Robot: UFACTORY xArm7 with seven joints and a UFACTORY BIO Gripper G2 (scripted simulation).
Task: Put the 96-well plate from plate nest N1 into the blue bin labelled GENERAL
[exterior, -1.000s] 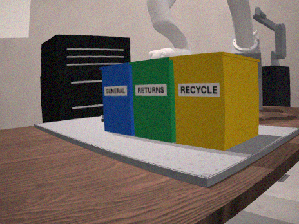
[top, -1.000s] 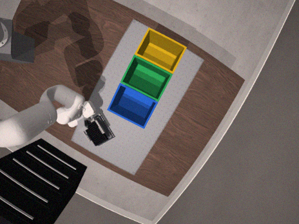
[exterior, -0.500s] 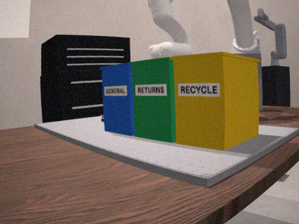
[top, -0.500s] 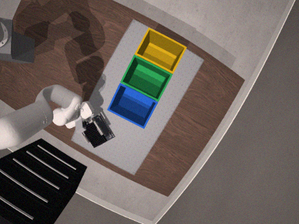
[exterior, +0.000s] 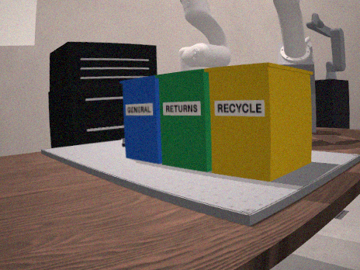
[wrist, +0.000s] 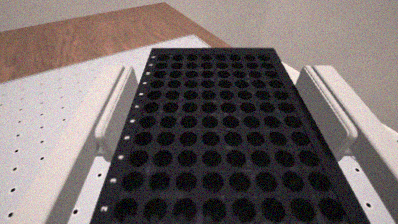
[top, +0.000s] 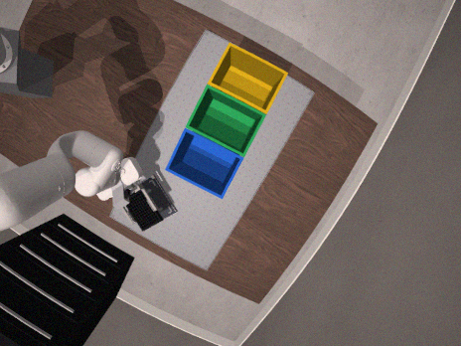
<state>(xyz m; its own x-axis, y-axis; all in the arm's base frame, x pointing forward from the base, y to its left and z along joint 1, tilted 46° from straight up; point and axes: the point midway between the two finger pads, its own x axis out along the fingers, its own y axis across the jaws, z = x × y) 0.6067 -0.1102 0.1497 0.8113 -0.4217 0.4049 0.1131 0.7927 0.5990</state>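
Now: the blue general bin 1 cm ahead of my hand, 27 cm to the left of it and 3 cm below it. The rest, counted from my hand: black 96-well plate (1 cm below); green returns bin (5 cm behind, 39 cm to the left, 3 cm below); plate nest N1 (11 cm below).
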